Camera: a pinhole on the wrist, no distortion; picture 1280 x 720 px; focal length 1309.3 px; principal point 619.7 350.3 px. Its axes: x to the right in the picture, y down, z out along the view. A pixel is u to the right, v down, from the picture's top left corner.
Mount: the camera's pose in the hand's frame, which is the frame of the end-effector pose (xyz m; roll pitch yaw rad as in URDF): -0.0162 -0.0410 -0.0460 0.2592 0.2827 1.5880
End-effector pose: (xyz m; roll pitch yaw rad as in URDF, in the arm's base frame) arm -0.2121 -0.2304 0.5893 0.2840 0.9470 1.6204
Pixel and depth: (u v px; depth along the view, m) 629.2 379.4 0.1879
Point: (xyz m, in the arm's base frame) -0.1934 -0.1103 0.6417
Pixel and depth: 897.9 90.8 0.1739
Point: -0.2296 -0.1115 0.6011
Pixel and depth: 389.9 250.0 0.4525
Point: -0.1271 0.1548 0.6999
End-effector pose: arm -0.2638 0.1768 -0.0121 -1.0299 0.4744 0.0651
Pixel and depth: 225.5 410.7 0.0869
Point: -0.2363 0.1938 0.0387
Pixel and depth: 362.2 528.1 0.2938
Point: -0.1949 0.3912 0.1050
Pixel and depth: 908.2 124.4 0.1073
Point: -0.2353 0.2203 -0.0133
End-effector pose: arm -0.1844 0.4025 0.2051 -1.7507 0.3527 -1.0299
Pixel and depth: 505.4 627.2 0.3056
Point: 0.0200 0.5538 0.1427
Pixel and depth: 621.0 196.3 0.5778
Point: 0.2566 0.5333 -0.0471
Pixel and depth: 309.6 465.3 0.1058
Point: -0.1219 0.4283 0.2270
